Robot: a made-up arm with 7 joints. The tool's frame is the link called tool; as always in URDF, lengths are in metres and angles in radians. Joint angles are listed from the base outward.
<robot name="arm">
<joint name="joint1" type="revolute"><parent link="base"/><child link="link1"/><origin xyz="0 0 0.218" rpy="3.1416 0 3.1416"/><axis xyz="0 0 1"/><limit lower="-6.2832" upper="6.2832"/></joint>
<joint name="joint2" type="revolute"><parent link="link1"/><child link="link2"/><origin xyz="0 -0.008 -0.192" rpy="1.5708 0 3.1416"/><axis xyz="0 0 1"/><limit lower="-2.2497" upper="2.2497"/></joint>
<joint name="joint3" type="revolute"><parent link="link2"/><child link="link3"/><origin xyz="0 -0.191 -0.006" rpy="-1.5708 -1.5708 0"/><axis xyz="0 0 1"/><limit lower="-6.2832" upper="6.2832"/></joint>
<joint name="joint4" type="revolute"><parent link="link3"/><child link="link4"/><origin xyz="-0.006 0 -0.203" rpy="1.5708 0 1.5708"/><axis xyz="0 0 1"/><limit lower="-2.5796" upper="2.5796"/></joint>
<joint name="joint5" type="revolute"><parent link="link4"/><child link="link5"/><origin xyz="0 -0.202 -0.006" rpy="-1.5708 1.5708 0"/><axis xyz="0 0 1"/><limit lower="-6.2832" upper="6.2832"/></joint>
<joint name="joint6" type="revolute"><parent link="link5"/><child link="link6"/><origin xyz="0 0 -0.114" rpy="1.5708 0 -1.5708"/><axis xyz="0 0 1"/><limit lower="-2.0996" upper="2.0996"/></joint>
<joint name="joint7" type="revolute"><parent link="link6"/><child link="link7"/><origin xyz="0 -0.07 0" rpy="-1.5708 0 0"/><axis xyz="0 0 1"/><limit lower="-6.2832" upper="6.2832"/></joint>
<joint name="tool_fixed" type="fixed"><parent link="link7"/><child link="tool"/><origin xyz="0 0 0"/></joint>
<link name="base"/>
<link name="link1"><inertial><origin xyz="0.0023 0.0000 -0.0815"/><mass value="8.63"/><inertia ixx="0.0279" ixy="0" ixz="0" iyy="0.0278" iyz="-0.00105" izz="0.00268"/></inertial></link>
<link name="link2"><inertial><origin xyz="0.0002 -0.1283 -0.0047"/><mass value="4.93"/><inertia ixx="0.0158" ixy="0" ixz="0" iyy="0.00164" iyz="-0.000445" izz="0.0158"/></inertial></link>
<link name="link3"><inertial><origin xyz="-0.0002 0.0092 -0.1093"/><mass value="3.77"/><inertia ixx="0.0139" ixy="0" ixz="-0.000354" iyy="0.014" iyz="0" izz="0.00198"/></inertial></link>
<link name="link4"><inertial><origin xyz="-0.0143 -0.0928 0.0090"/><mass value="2.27"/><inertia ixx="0.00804" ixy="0" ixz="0" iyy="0.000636" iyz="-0.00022" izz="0.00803"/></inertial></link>
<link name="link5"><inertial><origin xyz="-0.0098 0.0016 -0.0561"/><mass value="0.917"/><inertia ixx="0.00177" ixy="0" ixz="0" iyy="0.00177" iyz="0" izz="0.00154"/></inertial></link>
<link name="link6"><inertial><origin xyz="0.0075 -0.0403 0.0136"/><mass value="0.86"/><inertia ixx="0.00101" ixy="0" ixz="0" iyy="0.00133" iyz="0" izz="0.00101"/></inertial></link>
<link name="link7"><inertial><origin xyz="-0.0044 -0.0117 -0.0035"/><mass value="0.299"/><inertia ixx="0.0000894" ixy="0" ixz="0" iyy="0.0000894" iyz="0" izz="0.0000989"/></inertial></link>
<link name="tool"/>
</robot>
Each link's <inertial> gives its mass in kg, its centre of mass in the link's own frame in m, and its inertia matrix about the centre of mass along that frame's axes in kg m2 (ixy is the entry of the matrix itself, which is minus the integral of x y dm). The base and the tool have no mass. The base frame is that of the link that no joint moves.
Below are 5 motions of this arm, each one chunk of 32 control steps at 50 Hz.
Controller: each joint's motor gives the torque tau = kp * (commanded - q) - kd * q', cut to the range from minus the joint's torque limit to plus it. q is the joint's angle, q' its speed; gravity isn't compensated. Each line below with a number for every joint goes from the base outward.
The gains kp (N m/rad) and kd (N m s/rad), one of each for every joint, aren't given. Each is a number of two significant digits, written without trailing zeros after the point. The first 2 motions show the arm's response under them.
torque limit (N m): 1.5 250 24 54 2.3 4.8 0.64
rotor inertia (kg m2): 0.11 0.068 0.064 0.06 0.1 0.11 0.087
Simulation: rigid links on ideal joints. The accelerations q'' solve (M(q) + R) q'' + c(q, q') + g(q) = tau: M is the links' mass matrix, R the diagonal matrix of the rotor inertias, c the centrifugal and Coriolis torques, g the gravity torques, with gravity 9.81 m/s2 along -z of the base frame. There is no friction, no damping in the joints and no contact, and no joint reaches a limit. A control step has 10 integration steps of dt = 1/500 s. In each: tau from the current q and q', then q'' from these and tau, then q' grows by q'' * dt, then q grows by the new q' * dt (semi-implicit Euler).
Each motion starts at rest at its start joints. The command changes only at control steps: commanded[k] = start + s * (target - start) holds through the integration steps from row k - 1 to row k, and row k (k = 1, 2, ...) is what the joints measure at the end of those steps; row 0 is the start. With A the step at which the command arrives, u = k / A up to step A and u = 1 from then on. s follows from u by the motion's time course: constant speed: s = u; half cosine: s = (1 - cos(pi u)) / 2; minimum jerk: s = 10 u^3 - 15 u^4 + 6 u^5; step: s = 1 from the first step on.
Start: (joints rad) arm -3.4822 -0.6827 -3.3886 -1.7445 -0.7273 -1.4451 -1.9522
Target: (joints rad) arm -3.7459 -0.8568 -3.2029 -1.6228 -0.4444 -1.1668 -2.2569
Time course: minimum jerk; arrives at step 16
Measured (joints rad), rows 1 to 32:
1: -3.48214 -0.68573 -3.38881 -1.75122 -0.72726 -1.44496 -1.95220
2: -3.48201 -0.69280 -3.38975 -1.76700 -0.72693 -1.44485 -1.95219
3: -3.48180 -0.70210 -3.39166 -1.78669 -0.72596 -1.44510 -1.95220
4: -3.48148 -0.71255 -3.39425 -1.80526 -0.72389 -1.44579 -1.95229
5: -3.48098 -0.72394 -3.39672 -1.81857 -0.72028 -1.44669 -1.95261
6: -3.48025 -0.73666 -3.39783 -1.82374 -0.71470 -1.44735 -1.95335
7: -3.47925 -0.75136 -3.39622 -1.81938 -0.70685 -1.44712 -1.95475
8: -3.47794 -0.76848 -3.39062 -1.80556 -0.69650 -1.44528 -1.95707
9: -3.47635 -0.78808 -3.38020 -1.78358 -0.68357 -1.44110 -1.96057
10: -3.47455 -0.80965 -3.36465 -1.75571 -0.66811 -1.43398 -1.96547
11: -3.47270 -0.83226 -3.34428 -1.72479 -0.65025 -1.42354 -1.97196
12: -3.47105 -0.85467 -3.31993 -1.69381 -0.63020 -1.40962 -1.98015
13: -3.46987 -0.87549 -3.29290 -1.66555 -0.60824 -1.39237 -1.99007
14: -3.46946 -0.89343 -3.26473 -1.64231 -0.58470 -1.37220 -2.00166
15: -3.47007 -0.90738 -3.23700 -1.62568 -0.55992 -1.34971 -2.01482
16: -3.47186 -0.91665 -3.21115 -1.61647 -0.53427 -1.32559 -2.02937
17: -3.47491 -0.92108 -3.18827 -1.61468 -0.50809 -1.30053 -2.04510
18: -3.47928 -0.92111 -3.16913 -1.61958 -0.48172 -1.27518 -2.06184
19: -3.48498 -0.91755 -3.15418 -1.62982 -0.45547 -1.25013 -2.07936
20: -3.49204 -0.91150 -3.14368 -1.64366 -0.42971 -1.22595 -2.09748
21: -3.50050 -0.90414 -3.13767 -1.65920 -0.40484 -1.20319 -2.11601
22: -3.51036 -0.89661 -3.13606 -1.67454 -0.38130 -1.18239 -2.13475
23: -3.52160 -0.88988 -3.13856 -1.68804 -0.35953 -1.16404 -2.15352
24: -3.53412 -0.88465 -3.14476 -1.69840 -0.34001 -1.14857 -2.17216
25: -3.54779 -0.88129 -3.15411 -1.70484 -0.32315 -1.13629 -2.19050
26: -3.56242 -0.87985 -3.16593 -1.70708 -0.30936 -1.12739 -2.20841
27: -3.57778 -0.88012 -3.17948 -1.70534 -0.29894 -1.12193 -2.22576
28: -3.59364 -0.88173 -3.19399 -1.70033 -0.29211 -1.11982 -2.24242
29: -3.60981 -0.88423 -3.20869 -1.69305 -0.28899 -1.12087 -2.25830
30: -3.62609 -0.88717 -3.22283 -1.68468 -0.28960 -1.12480 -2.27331
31: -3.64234 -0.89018 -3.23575 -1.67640 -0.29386 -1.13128 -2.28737
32: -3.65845 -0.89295 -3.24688 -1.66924 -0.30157 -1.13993 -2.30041
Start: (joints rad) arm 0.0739 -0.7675 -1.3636 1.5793 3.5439 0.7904 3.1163
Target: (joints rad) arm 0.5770 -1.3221 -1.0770 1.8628 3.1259 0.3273 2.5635
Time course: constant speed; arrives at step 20
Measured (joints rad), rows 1 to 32:
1: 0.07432 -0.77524 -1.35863 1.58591 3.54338 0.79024 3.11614
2: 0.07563 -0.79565 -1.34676 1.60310 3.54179 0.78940 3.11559
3: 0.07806 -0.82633 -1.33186 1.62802 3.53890 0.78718 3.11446
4: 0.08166 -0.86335 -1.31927 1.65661 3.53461 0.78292 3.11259
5: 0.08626 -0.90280 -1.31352 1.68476 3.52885 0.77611 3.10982
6: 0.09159 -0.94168 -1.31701 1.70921 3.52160 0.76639 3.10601
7: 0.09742 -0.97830 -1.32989 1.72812 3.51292 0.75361 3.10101
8: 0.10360 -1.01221 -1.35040 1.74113 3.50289 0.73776 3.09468
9: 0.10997 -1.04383 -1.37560 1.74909 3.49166 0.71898 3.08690
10: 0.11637 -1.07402 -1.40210 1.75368 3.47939 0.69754 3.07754
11: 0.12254 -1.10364 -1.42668 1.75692 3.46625 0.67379 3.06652
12: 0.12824 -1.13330 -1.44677 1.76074 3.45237 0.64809 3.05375
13: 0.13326 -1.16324 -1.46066 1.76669 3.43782 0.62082 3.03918
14: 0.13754 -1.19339 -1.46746 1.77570 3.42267 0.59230 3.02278
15: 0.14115 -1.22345 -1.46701 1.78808 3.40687 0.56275 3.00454
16: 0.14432 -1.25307 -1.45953 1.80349 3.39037 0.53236 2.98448
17: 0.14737 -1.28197 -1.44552 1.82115 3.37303 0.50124 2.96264
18: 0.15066 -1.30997 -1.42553 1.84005 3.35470 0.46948 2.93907
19: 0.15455 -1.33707 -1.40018 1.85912 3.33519 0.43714 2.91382
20: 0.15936 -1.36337 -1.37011 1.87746 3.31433 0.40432 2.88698
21: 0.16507 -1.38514 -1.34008 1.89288 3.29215 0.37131 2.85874
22: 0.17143 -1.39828 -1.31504 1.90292 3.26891 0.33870 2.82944
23: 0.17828 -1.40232 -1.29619 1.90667 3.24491 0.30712 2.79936
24: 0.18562 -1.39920 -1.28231 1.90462 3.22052 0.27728 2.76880
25: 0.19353 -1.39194 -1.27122 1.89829 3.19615 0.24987 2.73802
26: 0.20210 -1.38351 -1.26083 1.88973 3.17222 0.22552 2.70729
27: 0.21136 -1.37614 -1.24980 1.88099 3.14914 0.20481 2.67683
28: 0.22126 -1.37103 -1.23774 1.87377 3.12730 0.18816 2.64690
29: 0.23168 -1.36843 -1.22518 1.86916 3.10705 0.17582 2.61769
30: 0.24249 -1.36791 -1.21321 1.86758 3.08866 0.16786 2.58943
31: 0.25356 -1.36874 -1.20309 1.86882 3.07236 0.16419 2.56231
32: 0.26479 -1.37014 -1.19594 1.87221 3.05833 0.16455 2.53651
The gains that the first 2 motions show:
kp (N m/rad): 3.9 570 44 120 5.7 7 1.9
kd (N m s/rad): 0.16 16 0.86 2.3 0.3 0.34 0.2
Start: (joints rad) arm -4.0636 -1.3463 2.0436 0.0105 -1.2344 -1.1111 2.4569
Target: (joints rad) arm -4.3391 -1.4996 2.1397 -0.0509 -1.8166 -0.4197 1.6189
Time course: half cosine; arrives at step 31
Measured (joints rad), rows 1 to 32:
1: -4.06403 -1.35066 2.04433 0.00879 -1.23414 -1.11095 2.45687
2: -4.06456 -1.36145 2.04586 0.00679 -1.23368 -1.11070 2.45677
3: -4.06438 -1.37645 2.04735 0.00775 -1.23356 -1.11053 2.45655
4: -4.06315 -1.39360 2.04805 0.01312 -1.23443 -1.11046 2.45615
5: -4.06097 -1.41126 2.04768 0.02243 -1.23704 -1.11039 2.45547
6: -4.05831 -1.42820 2.04656 0.03375 -1.24213 -1.11006 2.45442
7: -4.05578 -1.44357 2.04547 0.04456 -1.25035 -1.10912 2.45284
8: -4.05391 -1.45686 2.04537 0.05260 -1.26219 -1.10718 2.45057
9: -4.05306 -1.46777 2.04698 0.05646 -1.27788 -1.10380 2.44743
10: -4.05333 -1.47621 2.05058 0.05573 -1.29744 -1.09854 2.44318
11: -4.05458 -1.48233 2.05594 0.05097 -1.32065 -1.09094 2.43761
12: -4.05653 -1.48643 2.06244 0.04328 -1.34713 -1.08056 2.43048
13: -4.05888 -1.48900 2.06938 0.03397 -1.37640 -1.06699 2.42155
14: -4.06133 -1.49063 2.07614 0.02424 -1.40794 -1.04986 2.41060
15: -4.06369 -1.49195 2.08234 0.01500 -1.44124 -1.02886 2.39744
16: -4.06583 -1.49361 2.08785 0.00681 -1.47584 -1.00380 2.38189
17: -4.06770 -1.49613 2.09272 -0.00001 -1.51135 -0.97461 2.36382
18: -4.06931 -1.49991 2.09711 -0.00534 -1.54742 -0.94133 2.34313
19: -4.07066 -1.50513 2.10117 -0.00920 -1.58379 -0.90419 2.31974
20: -4.07181 -1.51182 2.10500 -0.01162 -1.62021 -0.86353 2.29365
21: -4.07278 -1.51979 2.10862 -0.01273 -1.65647 -0.81987 2.26487
22: -4.07364 -1.52875 2.11202 -0.01268 -1.69238 -0.77383 2.23347
23: -4.07446 -1.53828 2.11515 -0.01167 -1.72775 -0.72616 2.19955
24: -4.07532 -1.54793 2.11797 -0.00999 -1.76235 -0.67768 2.16325
25: -4.07630 -1.55725 2.12048 -0.00794 -1.79595 -0.62927 2.12478
26: -4.07750 -1.56584 2.12270 -0.00585 -1.82830 -0.58180 2.08433
27: -4.07899 -1.57332 2.12467 -0.00401 -1.85909 -0.53615 2.04218
28: -4.08082 -1.57943 2.12642 -0.00265 -1.88802 -0.49315 1.99861
29: -4.08305 -1.58399 2.12794 -0.00193 -1.91474 -0.45354 1.95394
30: -4.08566 -1.58690 2.12918 -0.00188 -1.93891 -0.41799 1.90851
31: -4.08864 -1.58816 2.13008 -0.00245 -1.96018 -0.38706 1.86270
32: -4.09197 -1.58787 2.13058 -0.00357 -1.97823 -0.36118 1.81689

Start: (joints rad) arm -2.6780 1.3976 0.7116 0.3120 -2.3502 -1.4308 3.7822
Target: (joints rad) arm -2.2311 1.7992 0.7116 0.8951 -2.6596 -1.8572 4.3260
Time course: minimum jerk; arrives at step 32
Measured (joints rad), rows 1 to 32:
1: -2.67769 1.40234 0.71290 0.31007 -2.35002 -1.43099 3.78221
2: -2.67747 1.41339 0.71431 0.30896 -2.34956 -1.43129 3.78224
3: -2.67803 1.42777 0.71300 0.31345 -2.34903 -1.43141 3.78226
4: -2.67963 1.44333 0.70719 0.32546 -2.34884 -1.43121 3.78228
5: -2.68208 1.45886 0.69650 0.34429 -2.34954 -1.43069 3.78234
6: -2.68496 1.47390 0.68187 0.36757 -2.35171 -1.43000 3.78250
7: -2.68786 1.48849 0.66519 0.39260 -2.35588 -1.42936 3.78284
8: -2.69055 1.50289 0.64878 0.41726 -2.36243 -1.42904 3.78348
9: -2.69305 1.51739 0.63488 0.44052 -2.37156 -1.42935 3.78454
10: -2.69555 1.53224 0.62520 0.46239 -2.38326 -1.43055 3.78617
11: -2.69828 1.54763 0.62065 0.48357 -2.39736 -1.43293 3.78852
12: -2.70147 1.56373 0.62127 0.50510 -2.41354 -1.43676 3.79175
13: -2.70524 1.58071 0.62626 0.52796 -2.43143 -1.44231 3.79604
14: -2.70960 1.59877 0.63418 0.55285 -2.45062 -1.44980 3.80155
15: -2.71446 1.61805 0.64325 0.58010 -2.47074 -1.45946 3.80844
16: -2.71963 1.63867 0.65164 0.60969 -2.49145 -1.47145 3.81685
17: -2.72488 1.66062 0.65771 0.64128 -2.51251 -1.48586 3.82691
18: -2.72993 1.68374 0.66019 0.67433 -2.53378 -1.50272 3.83873
19: -2.73450 1.70776 0.65831 0.70820 -2.55517 -1.52198 3.85238
20: -2.73834 1.73226 0.65178 0.74217 -2.57668 -1.54348 3.86790
21: -2.74124 1.75674 0.64086 0.77556 -2.59839 -1.56700 3.88529
22: -2.74303 1.78062 0.62622 0.80771 -2.62037 -1.59224 3.90455
23: -2.74359 1.80332 0.60888 0.83796 -2.64273 -1.61884 3.92559
24: -2.74285 1.82425 0.59010 0.86570 -2.66553 -1.64639 3.94833
25: -2.74083 1.84289 0.57127 0.89036 -2.68880 -1.67447 3.97263
26: -2.73755 1.85879 0.55379 0.91138 -2.71250 -1.70260 3.99833
27: -2.73312 1.87163 0.53896 0.92828 -2.73647 -1.73033 4.02524
28: -2.72767 1.88119 0.52786 0.94067 -2.76048 -1.75718 4.05315
29: -2.72134 1.88744 0.52129 0.94832 -2.78416 -1.78270 4.08183
30: -2.71429 1.89046 0.51973 0.95121 -2.80708 -1.80644 4.11102
31: -2.70665 1.89054 0.52330 0.94963 -2.82868 -1.82802 4.14047
32: -2.69858 1.88808 0.53181 0.94417 -2.84840 -1.84710 4.16995

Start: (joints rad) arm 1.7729 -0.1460 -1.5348 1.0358 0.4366 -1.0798 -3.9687
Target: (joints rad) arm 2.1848 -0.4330 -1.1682 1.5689 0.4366 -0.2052 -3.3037
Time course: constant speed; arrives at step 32
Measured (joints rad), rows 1 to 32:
1: 1.77216 -0.14791 -1.53172 1.04219 0.43642 -1.08006 -3.96857
2: 1.77040 -0.15328 -1.52343 1.05943 0.43602 -1.08030 -3.96811
3: 1.76833 -0.16194 -1.51119 1.08581 0.43566 -1.07962 -3.96719
4: 1.76694 -0.17308 -1.49774 1.11842 0.43575 -1.07705 -3.96570
5: 1.76720 -0.18561 -1.48603 1.15376 0.43674 -1.07169 -3.96352
6: 1.76981 -0.19852 -1.47816 1.18838 0.43901 -1.06278 -3.96057
7: 1.77504 -0.21108 -1.47493 1.21953 0.44282 -1.04980 -3.95676
8: 1.78267 -0.22298 -1.47585 1.24553 0.44824 -1.03246 -3.95201
9: 1.79206 -0.23419 -1.47945 1.26591 0.45521 -1.01071 -3.94624
10: 1.80229 -0.24489 -1.48382 1.28124 0.46350 -0.98469 -3.93937
11: 1.81237 -0.25529 -1.48709 1.29282 0.47279 -0.95469 -3.93136
12: 1.82134 -0.26553 -1.48772 1.30234 0.48271 -0.92113 -3.92212
13: 1.82850 -0.27565 -1.48477 1.31151 0.49285 -0.88450 -3.91162
14: 1.83345 -0.28560 -1.47793 1.32174 0.50283 -0.84531 -3.89982
15: 1.83615 -0.29530 -1.46745 1.33399 0.51232 -0.80404 -3.88669
16: 1.83688 -0.30466 -1.45396 1.34865 0.52104 -0.76116 -3.87222
17: 1.83615 -0.31363 -1.43834 1.36563 0.52879 -0.71710 -3.85642
18: 1.83465 -0.32222 -1.42151 1.38441 0.53540 -0.67223 -3.83931
19: 1.83308 -0.33050 -1.40433 1.40428 0.54077 -0.62691 -3.82093
20: 1.83213 -0.33858 -1.38748 1.42448 0.54481 -0.58147 -3.80131
21: 1.83234 -0.34661 -1.37147 1.44435 0.54747 -0.53624 -3.78051
22: 1.83412 -0.35472 -1.35662 1.46339 0.54872 -0.49153 -3.75858
23: 1.83770 -0.36303 -1.34309 1.48137 0.54854 -0.44767 -3.73560
24: 1.84318 -0.37161 -1.33090 1.49825 0.54694 -0.40496 -3.71163
25: 1.85051 -0.38051 -1.31999 1.51419 0.54396 -0.36369 -3.68674
26: 1.85953 -0.38971 -1.31023 1.52945 0.53963 -0.32415 -3.66101
27: 1.87005 -0.39916 -1.30146 1.54438 0.53406 -0.28654 -3.63451
28: 1.88183 -0.40880 -1.29347 1.55931 0.52735 -0.25104 -3.60732
29: 1.89465 -0.41854 -1.28606 1.57451 0.51965 -0.21775 -3.57953
30: 1.90832 -0.42832 -1.27904 1.59018 0.51110 -0.18671 -3.55122
31: 1.92268 -0.43806 -1.27220 1.60638 0.50189 -0.15789 -3.52249
32: 1.93761 -0.44774 -1.26534 1.62311 0.49221 -0.13120 -3.49341

